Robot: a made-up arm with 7 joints.
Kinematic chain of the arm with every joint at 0, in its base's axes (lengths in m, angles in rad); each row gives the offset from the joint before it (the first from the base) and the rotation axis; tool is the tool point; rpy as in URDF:
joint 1: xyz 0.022 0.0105 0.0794 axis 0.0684 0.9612 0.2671
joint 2: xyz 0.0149 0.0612 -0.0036 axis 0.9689 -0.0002 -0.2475
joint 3: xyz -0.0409 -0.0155 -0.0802 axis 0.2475 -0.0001 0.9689
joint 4: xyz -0.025 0.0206 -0.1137 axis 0.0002 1 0
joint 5: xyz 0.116 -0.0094 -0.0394 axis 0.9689 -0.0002 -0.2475
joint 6: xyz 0.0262 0.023 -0.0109 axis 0.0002 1 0
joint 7: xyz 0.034 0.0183 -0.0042 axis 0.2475 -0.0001 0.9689
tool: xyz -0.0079 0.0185 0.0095 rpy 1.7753 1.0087 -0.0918
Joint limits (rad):
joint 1: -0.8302..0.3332
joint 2: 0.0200..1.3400
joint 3: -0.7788..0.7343
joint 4: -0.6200..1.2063
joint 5: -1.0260..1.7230
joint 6: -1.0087..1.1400
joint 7: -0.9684..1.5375
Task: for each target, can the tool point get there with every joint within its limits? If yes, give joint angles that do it. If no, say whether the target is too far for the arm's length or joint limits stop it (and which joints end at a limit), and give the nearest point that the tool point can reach.
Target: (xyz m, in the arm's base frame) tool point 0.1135 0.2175 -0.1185
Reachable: yes | joints 0.1523 0.4980 -0.0541 -0.1010 -0.3350 -0.6623 -0.2569
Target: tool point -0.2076 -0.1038 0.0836
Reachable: no: joint limits stop it (at a limit: joint 1, joint 3, joint 4, joint 5, joint 6, joint 7) | nearest point 0.0208 -0.0354 -0.0218 | short by 0.261 m
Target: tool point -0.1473 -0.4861 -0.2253
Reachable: no: too far | nearest point -0.0376 -0.0764 -0.2028 | short by 0.425 m
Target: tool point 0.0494 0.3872 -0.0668
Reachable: yes | joints 0.2028 1.1943 -0.4363 0.9276 -0.1893 -0.6169 0.5133
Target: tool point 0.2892 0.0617 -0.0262
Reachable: yes | joints -0.7083 0.1384 -0.2046 -0.2044 -0.6392 -0.0166 0.1113
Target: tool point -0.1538 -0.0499 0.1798
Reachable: no: joint limits stop it (at a limit: joint 1, joint 2, joint 3, joint 4, joint 5, joint 6) | nearest point 0.0274 -0.0394 -0.0123 | short by 0.264 m
